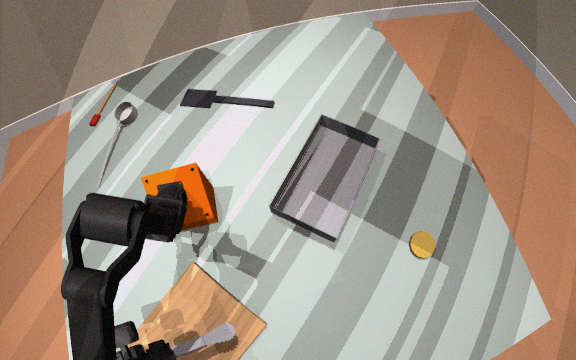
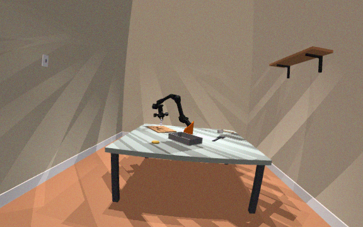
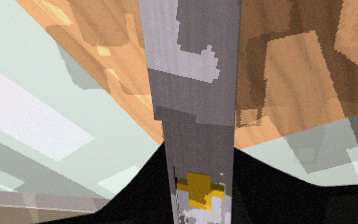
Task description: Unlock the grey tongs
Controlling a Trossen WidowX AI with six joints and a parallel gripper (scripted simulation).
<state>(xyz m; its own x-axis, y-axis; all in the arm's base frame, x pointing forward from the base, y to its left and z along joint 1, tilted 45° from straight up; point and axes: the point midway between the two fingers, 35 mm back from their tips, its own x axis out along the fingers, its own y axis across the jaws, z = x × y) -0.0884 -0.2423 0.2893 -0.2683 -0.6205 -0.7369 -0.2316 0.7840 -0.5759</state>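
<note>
The yellow lock piece is 4 cm above my gripper tip and 2 cm ahead of it. Round my gripper tip: roasting tin: 49 cm ahead, 39 cm to the left, 8 cm below; yellow disc: 69 cm ahead, 15 cm to the left, 10 cm below; wooden board: 10 cm below, 6 cm ahead, 1 cm to the left.
</note>
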